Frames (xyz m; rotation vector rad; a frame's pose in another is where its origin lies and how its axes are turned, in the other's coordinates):
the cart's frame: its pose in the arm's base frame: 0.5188 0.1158 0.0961 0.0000 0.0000 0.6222
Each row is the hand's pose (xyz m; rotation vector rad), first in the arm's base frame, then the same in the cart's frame.
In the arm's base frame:
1: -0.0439 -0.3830 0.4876 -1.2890 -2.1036 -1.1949
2: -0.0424 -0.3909 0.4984 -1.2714 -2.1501 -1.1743
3: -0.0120 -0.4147 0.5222 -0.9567 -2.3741 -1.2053
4: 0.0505 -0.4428 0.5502 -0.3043 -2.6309 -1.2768
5: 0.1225 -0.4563 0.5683 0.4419 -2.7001 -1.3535
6: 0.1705 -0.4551 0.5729 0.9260 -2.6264 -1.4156
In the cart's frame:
1: -0.7480 -0.0774 0.3915 -2.0266 -1.7418 -1.4165
2: -0.7513 -0.0847 0.4023 -2.0210 -1.7930 -1.3856
3: -0.7405 -0.1217 0.4261 -1.7745 -2.1318 -1.3912
4: -0.7061 -0.1810 0.4541 1.1378 2.5057 1.3575
5: -0.6555 -0.2339 0.4722 0.3942 2.6281 1.2920
6: -0.6158 -0.2609 0.4768 -0.0721 2.5885 1.2609

